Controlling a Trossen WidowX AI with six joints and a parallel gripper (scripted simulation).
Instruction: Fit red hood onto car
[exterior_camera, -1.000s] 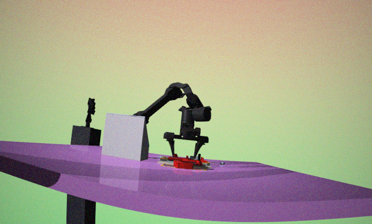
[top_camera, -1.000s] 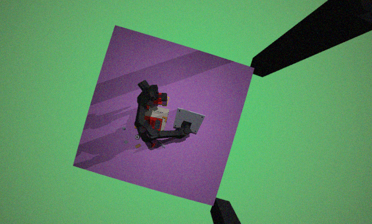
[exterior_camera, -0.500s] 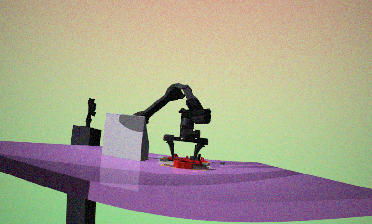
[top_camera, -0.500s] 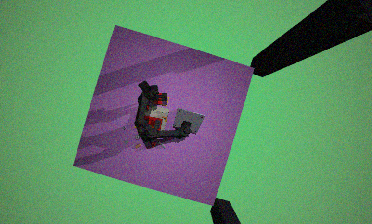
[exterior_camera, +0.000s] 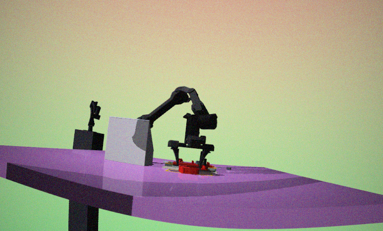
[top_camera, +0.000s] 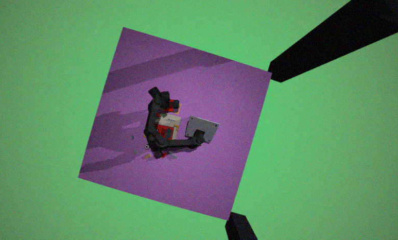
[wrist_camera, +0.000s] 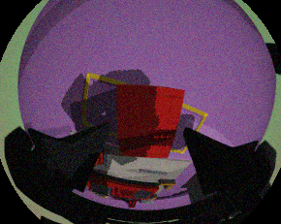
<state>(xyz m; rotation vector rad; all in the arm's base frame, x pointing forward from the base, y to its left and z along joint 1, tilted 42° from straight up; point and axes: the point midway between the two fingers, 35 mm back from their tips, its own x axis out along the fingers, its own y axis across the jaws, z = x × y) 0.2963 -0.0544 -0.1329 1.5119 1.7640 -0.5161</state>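
My gripper tip is now 10 mm above the red hood.
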